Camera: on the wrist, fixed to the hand. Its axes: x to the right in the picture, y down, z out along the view.
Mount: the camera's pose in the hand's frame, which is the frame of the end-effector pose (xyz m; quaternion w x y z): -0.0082 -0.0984 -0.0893 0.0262 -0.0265 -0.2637 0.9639
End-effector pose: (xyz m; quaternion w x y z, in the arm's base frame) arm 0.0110 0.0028 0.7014 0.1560 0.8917 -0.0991 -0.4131
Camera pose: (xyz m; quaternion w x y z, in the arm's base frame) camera 0.0790 0.1145 0.7262 0.3998 -0.1852 -0.8923 -0.0982
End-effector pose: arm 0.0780 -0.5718 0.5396 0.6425 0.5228 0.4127 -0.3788
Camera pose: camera -0.0274 -0.4998 0.5018 0.5047 0.2946 -0.6525 0.4825
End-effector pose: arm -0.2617 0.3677 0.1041 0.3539 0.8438 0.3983 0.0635
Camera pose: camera -0.3637 0.4532 0.1080 0.0755 0.4134 -0.8979 0.1308
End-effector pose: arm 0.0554 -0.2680 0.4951 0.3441 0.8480 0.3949 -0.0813
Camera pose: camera -0.0335 -0.1708 0.5143 0.2140 0.3723 -0.8956 0.1164
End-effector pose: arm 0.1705 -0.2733 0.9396 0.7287 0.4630 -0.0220 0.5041
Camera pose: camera 0.2020 -0.2231 0.8204 0.4603 -0.1045 0.6524 -0.5929
